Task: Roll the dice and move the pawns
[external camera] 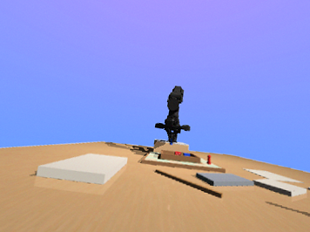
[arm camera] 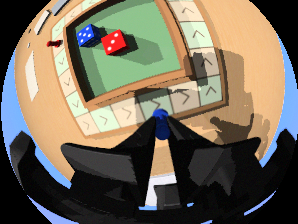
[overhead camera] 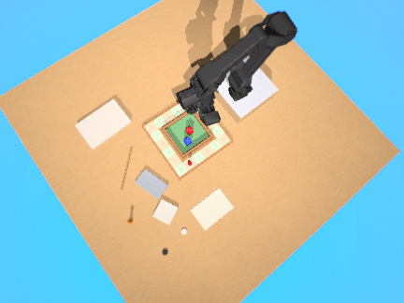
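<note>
The green tray lies 100 mm ahead of my gripper tip, 40 mm to the left of it and 70 mm below it. The rest, counted from my gripper tip: red pawn (150 mm ahead, 170 mm to the left, 50 mm below); grey slab (320 mm ahead, 170 mm to the left, 70 mm below); blue pawn (10 mm above).
</note>
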